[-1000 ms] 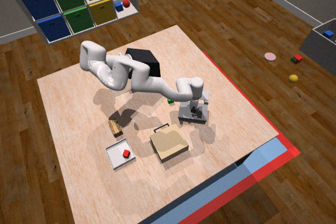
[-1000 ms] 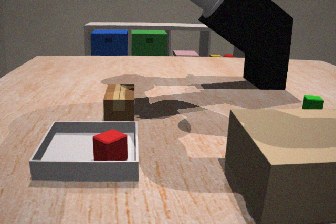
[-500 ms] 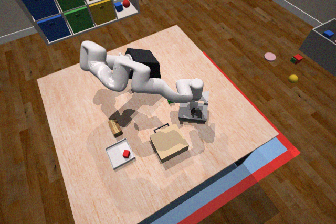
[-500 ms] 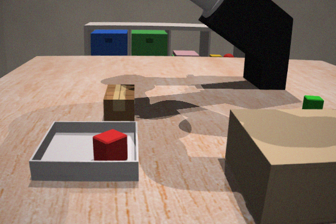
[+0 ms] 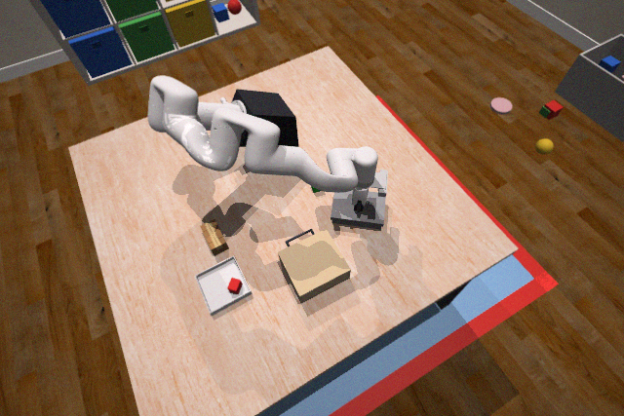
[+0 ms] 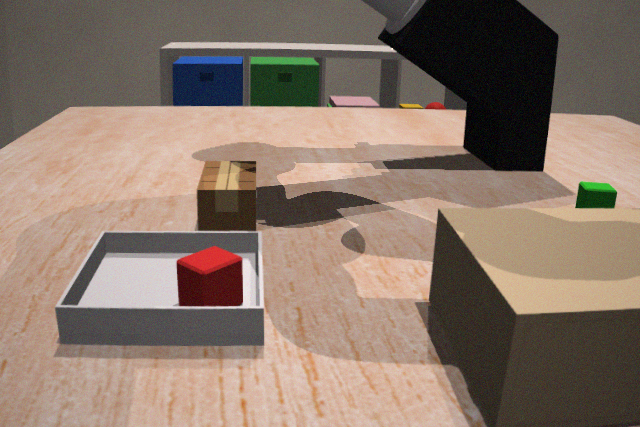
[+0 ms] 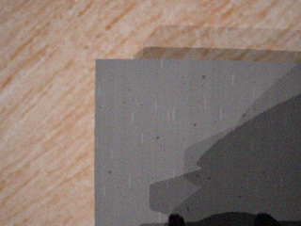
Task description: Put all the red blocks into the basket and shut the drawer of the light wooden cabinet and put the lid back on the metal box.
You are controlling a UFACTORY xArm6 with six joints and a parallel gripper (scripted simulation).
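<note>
The grey lid lies 30 mm below my hand. Also, from my hand: drawer: 250 mm to the right, 90 mm ahead, 40 mm below; light wooden cabinet: 250 mm to the right, 100 mm ahead, 30 mm below; metal box: 50 mm below.
</note>
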